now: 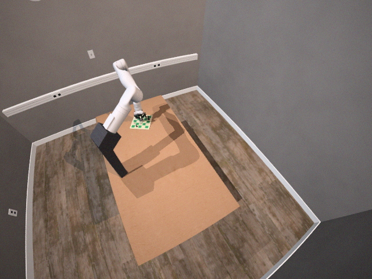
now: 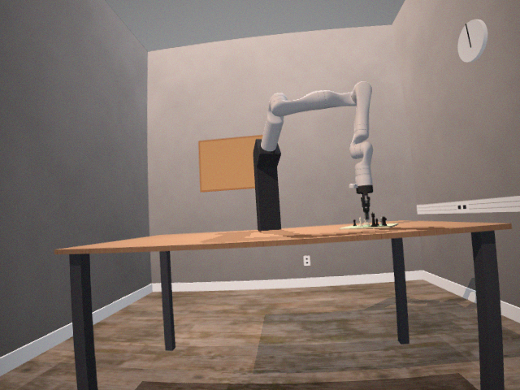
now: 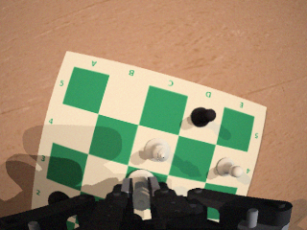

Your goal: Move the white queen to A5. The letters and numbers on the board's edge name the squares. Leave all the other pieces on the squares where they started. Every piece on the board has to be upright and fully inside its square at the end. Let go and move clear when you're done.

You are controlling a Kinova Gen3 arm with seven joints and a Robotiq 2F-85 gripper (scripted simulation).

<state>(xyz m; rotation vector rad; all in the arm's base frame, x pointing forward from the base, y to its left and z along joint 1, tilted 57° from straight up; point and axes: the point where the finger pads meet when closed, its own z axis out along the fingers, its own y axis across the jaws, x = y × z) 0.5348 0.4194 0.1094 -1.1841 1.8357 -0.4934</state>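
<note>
Right now my hand is 5 cm above the cream chessboard and 1 cm to the right of it. Also, from my hand: white queen 2 cm below.
</note>
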